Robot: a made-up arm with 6 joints. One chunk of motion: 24 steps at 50 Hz.
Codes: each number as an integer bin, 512 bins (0 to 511) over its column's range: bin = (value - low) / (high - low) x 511, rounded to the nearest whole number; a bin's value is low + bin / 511 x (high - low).
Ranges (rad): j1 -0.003..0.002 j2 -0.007..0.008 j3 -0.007..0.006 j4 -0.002..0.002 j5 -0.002..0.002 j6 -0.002..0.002
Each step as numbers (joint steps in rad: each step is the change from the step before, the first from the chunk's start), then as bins.
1 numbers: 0.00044 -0.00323 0.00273 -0.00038 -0.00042 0.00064
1 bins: 352 128 382 207 202 337
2 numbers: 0.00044 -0.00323 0.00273 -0.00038 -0.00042 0.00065
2 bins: 352 128 382 207 202 339
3 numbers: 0.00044 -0.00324 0.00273 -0.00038 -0.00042 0.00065
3 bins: 352 128 382 207 202 339
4 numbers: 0.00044 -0.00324 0.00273 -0.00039 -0.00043 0.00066
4 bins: 352 128 382 206 201 340
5 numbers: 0.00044 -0.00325 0.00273 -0.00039 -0.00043 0.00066
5 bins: 352 128 382 206 201 340
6 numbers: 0.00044 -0.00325 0.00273 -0.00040 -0.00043 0.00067
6 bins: 352 128 382 204 201 341
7 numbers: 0.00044 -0.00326 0.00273 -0.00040 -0.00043 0.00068
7 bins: 352 127 382 204 201 342
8 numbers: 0.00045 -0.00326 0.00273 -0.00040 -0.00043 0.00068
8 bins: 353 127 382 204 201 342
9 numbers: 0.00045 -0.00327 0.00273 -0.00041 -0.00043 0.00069
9 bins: 353 127 382 203 201 344
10 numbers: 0.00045 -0.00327 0.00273 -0.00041 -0.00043 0.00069
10 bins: 353 127 382 203 201 344
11 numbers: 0.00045 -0.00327 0.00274 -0.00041 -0.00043 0.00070
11 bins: 353 127 383 203 201 345
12 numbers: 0.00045 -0.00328 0.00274 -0.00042 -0.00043 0.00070
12 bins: 353 127 383 202 201 345
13 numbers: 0.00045 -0.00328 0.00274 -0.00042 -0.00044 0.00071
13 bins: 353 127 383 202 199 346
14 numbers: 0.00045 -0.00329 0.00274 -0.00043 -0.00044 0.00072
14 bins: 353 126 383 201 199 347
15 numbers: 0.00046 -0.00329 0.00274 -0.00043 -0.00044 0.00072
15 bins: 354 126 383 201 199 347
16 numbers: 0.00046 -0.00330 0.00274 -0.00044 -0.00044 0.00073
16 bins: 354 126 383 199 199 349
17 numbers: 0.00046 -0.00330 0.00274 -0.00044 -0.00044 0.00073
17 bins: 354 126 383 199 199 349
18 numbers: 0.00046 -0.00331 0.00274 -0.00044 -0.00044 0.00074
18 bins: 354 126 383 199 199 350
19 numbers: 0.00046 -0.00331 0.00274 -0.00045 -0.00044 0.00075
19 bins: 354 126 383 198 199 351
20 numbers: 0.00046 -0.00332 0.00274 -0.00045 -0.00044 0.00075
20 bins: 354 125 383 198 199 351
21 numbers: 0.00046 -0.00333 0.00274 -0.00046 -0.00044 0.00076
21 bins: 354 125 383 197 199 353
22 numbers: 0.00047 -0.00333 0.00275 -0.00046 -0.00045 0.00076
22 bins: 355 125 383 197 198 353
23 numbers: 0.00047 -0.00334 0.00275 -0.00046 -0.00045 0.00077
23 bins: 355 125 383 197 198 354
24 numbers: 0.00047 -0.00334 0.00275 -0.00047 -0.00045 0.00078
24 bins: 355 125 383 195 198 355
